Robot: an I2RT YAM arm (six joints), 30 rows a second.
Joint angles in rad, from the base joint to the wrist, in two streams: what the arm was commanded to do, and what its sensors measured. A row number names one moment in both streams.
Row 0, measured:
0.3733, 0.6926, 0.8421, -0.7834, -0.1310, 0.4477
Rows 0 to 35, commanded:
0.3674, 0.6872, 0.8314, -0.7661, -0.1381, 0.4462
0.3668, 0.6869, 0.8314, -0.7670, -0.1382, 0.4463
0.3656, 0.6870, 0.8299, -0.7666, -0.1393, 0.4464
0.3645, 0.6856, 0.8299, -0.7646, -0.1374, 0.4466
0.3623, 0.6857, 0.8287, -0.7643, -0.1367, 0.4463
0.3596, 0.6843, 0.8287, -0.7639, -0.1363, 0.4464
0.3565, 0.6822, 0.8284, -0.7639, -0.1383, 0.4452
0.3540, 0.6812, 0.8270, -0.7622, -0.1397, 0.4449
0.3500, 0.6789, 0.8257, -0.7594, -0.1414, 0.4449
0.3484, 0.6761, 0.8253, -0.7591, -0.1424, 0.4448
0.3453, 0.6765, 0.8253, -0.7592, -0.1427, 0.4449
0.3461, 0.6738, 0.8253, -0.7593, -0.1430, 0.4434
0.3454, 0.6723, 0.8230, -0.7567, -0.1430, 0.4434
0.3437, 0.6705, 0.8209, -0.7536, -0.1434, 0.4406
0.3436, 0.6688, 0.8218, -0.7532, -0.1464, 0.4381
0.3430, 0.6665, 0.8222, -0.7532, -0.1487, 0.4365
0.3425, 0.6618, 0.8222, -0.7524, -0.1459, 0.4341
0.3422, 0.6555, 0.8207, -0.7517, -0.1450, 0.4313
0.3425, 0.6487, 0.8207, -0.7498, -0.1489, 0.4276
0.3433, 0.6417, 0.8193, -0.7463, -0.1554, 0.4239
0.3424, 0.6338, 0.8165, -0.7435, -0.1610, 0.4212
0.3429, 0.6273, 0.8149, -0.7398, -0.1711, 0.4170
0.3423, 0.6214, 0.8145, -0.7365, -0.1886, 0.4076
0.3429, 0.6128, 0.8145, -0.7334, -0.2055, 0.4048
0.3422, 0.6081, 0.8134, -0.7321, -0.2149, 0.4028
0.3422, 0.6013, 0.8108, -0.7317, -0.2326, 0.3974
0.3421, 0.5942, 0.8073, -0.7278, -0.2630, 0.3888
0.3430, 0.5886, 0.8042, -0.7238, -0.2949, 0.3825
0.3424, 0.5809, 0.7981, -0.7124, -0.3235, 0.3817
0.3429, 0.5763, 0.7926, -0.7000, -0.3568, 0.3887
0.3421, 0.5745, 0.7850, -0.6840, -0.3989, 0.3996
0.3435, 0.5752, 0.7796, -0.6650, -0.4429, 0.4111
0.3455, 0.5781, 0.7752, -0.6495, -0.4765, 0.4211
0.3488, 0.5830, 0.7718, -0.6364, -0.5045, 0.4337
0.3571, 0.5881, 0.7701, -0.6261, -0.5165, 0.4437
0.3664, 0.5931, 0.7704, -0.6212, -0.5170, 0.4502
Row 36, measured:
0.3527, 0.5869, 0.7750, -0.6830, -0.4145, 0.4294
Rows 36 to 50, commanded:
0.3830, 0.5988, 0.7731, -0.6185, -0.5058, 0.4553
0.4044, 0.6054, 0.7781, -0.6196, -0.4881, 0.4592
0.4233, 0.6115, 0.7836, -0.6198, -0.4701, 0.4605
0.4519, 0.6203, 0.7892, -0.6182, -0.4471, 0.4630
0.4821, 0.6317, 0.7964, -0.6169, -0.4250, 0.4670
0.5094, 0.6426, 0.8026, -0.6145, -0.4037, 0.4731
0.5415, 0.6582, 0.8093, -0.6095, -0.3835, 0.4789
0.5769, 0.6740, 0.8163, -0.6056, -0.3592, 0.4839
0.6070, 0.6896, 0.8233, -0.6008, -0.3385, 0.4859
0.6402, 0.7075, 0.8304, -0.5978, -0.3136, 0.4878
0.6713, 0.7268, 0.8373, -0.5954, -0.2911, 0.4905
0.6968, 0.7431, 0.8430, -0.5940, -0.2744, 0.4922
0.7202, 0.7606, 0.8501, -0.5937, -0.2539, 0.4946
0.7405, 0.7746, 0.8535, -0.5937, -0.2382, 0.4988
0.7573, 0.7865, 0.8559, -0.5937, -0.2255, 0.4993
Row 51, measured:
0.7170, 0.7620, 0.8284, -0.6167, -0.3023, 0.4831
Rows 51 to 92, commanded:
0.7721, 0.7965, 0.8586, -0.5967, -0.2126, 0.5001
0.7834, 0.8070, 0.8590, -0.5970, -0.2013, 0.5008
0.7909, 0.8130, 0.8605, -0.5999, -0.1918, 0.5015
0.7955, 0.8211, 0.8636, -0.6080, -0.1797, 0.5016
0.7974, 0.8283, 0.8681, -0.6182, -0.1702, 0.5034
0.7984, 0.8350, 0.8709, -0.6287, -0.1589, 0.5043
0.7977, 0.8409, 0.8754, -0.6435, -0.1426, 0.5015
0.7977, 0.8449, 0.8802, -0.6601, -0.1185, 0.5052
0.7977, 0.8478, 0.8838, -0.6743, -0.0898, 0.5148
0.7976, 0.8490, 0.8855, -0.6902, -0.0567, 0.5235
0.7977, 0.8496, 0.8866, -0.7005, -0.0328, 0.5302
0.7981, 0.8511, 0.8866, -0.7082, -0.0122, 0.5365
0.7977, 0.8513, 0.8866, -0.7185, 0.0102, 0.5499
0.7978, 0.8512, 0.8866, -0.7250, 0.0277, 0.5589
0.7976, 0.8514, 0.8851, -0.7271, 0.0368, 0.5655
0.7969, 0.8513, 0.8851, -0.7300, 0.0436, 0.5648
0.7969, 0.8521, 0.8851, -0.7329, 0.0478, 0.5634
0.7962, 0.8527, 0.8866, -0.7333, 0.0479, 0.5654
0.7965, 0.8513, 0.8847, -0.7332, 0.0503, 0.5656
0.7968, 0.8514, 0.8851, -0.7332, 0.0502, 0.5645
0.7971, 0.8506, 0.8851, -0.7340, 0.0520, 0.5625
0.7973, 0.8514, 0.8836, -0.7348, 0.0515, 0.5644
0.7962, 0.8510, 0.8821, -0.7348, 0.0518, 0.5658
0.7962, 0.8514, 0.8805, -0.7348, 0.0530, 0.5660
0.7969, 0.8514, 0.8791, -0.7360, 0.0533, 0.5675
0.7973, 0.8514, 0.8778, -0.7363, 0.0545, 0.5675
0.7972, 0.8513, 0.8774, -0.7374, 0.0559, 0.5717
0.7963, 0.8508, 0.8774, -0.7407, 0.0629, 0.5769
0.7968, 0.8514, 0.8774, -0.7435, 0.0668, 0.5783
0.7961, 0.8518, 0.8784, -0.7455, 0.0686, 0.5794
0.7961, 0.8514, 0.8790, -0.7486, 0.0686, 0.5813
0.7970, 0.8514, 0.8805, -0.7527, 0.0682, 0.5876
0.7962, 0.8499, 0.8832, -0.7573, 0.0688, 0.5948
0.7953, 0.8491, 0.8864, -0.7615, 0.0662, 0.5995
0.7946, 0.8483, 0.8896, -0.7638, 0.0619, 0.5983
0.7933, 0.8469, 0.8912, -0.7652, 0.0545, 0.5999
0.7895, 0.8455, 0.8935, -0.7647, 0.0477, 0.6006
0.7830, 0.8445, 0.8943, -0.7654, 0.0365, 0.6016
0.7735, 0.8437, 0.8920, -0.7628, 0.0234, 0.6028
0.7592, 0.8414, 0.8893, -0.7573, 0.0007, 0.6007
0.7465, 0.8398, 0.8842, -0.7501, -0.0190, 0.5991
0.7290, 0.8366, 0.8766, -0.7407, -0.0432, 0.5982
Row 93, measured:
0.7597, 0.8516, 0.8669, -0.7391, 0.0113, 0.5831
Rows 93 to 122, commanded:
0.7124, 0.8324, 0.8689, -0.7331, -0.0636, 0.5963
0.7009, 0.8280, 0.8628, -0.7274, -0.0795, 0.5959
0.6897, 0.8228, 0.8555, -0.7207, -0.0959, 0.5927
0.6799, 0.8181, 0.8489, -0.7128, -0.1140, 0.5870
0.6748, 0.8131, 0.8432, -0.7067, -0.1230, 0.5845
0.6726, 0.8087, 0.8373, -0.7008, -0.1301, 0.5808
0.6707, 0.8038, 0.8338, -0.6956, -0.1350, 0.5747
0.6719, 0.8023, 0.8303, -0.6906, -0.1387, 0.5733
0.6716, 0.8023, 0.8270, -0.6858, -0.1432, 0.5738
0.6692, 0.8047, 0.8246, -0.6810, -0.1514, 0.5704
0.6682, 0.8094, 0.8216, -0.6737, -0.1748, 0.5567
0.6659, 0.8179, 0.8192, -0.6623, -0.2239, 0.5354
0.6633, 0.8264, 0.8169, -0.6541, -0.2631, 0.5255
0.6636, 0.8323, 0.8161, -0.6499, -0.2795, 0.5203
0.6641, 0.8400, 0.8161, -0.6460, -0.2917, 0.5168
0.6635, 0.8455, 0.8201, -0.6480, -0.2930, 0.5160
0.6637, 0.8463, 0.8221, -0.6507, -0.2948, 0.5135
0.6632, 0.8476, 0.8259, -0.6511, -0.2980, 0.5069
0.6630, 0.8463, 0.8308, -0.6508, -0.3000, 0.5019
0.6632, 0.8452, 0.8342, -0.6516, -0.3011, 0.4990
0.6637, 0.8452, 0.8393, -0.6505, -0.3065, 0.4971
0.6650, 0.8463, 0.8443, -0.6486, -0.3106, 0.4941
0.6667, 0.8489, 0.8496, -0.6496, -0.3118, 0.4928
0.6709, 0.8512, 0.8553, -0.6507, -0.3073, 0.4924
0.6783, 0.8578, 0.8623, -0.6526, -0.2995, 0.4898
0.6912, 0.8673, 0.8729, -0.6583, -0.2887, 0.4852
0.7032, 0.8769, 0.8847, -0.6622, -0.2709, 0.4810
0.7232, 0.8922, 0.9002, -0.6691, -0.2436, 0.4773
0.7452, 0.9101, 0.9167, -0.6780, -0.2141, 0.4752
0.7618, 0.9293, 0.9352, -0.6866, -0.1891, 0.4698
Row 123, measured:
0.7238, 0.8993, 0.8810, -0.6716, -0.2501, 0.4973
